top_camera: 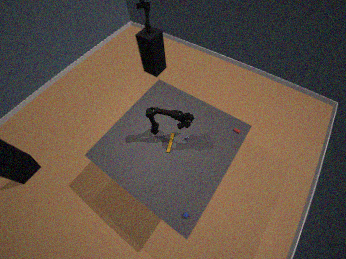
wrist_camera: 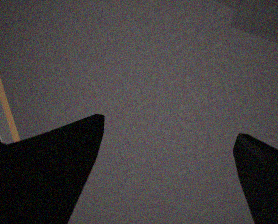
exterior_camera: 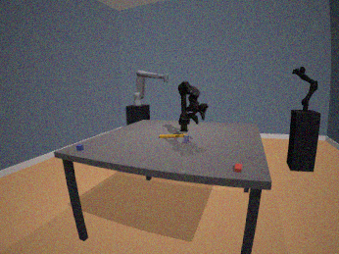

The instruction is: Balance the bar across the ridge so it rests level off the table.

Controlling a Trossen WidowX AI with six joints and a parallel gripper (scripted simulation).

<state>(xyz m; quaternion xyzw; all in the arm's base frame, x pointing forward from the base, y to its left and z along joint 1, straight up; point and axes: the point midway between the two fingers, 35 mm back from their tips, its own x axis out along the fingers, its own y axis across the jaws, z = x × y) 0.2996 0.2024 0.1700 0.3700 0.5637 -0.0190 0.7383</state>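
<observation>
Now: gripper tip 230 mm to the left of the yellow bar, 130 mm above it and 90 mm past it. From my gripper tip the other things lie so: blue block: 720 mm to the right, 430 mm ahead, 120 mm below; then red block: 430 mm ahead, 280 mm to the left, 130 mm below.
</observation>
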